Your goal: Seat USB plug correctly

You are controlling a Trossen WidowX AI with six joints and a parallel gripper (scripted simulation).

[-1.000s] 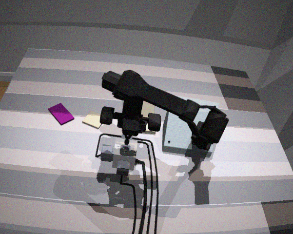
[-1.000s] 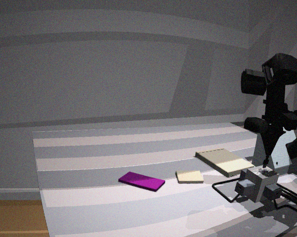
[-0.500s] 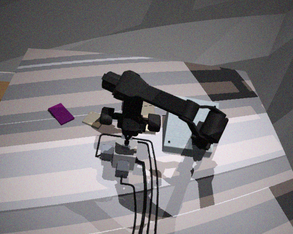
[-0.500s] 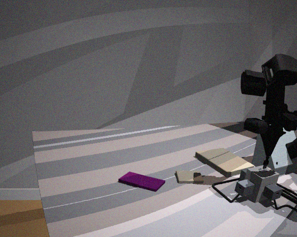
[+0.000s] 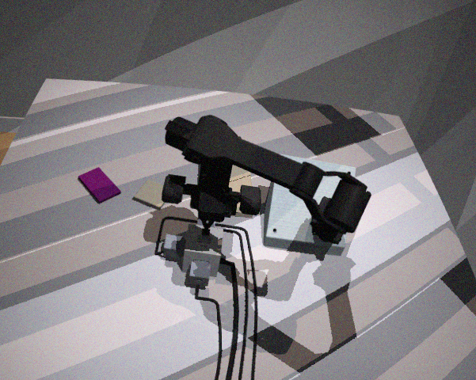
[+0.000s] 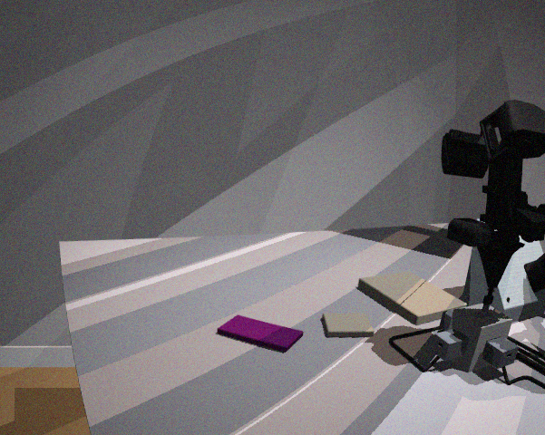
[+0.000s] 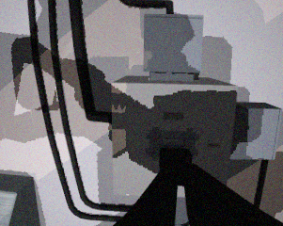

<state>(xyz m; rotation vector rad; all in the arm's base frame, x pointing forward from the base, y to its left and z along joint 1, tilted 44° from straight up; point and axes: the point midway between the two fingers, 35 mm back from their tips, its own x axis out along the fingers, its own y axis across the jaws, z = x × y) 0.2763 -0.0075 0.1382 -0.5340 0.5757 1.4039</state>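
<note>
My gripper tip is now 20 mm above the dark USB plug. The rest, counted from my gripper tip: tan tile: 200 mm to the right, 130 mm ahead, 120 mm below; purple card: 270 mm ahead, 210 mm to the right, 120 mm below; tan board: 250 mm to the right, 110 mm below, 50 mm behind.
</note>
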